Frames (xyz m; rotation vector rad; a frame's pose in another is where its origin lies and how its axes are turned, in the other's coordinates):
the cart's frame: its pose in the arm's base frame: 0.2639 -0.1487 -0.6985 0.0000 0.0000 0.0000
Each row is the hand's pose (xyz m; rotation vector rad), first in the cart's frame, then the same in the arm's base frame.
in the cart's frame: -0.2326 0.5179 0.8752 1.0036 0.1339 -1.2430
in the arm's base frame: 0.0313 0.3692 0.1767 1.0036 0.1339 -1.2430
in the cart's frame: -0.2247 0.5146 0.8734 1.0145 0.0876 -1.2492
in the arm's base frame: 0.0392 0.3659 0.1749 1.0145 0.0876 -1.2492
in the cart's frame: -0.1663 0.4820 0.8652 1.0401 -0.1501 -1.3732
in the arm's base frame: 0.0976 0.3333 0.1667 1.0401 -0.1501 -1.3732
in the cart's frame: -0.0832 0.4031 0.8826 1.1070 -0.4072 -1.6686
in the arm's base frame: 0.1807 0.2544 0.1841 1.1070 -0.4072 -1.6686
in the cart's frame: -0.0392 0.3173 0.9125 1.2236 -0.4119 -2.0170
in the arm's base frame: 0.2247 0.1686 0.2140 1.2236 -0.4119 -2.0170
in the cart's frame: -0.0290 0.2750 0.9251 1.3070 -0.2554 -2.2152
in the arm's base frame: 0.2349 0.1263 0.2266 1.3070 -0.2554 -2.2152
